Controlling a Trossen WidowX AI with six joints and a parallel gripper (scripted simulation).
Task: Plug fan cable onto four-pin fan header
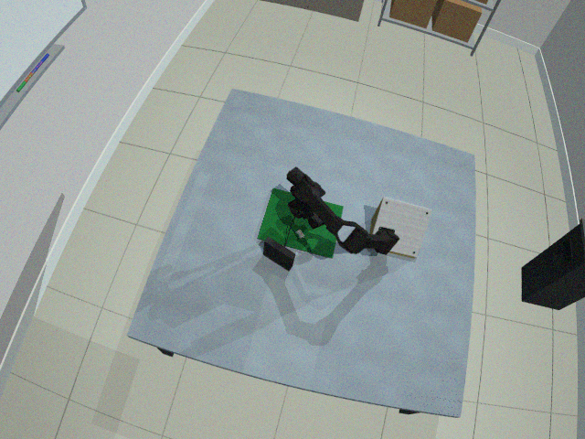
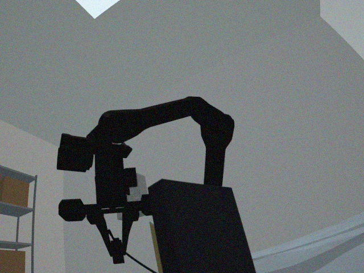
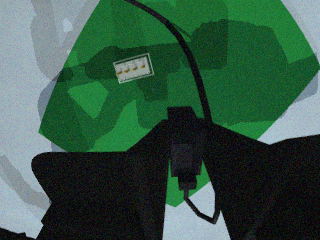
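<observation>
Now: the pale four-pin fan header 70 mm below my gripper tip and 50 mm to the left of it. Also, from my gripper tip: black plug 10 mm behind, 10 mm above; then black fan 170 mm to the left, 60 mm ahead, 10 mm below.
</observation>
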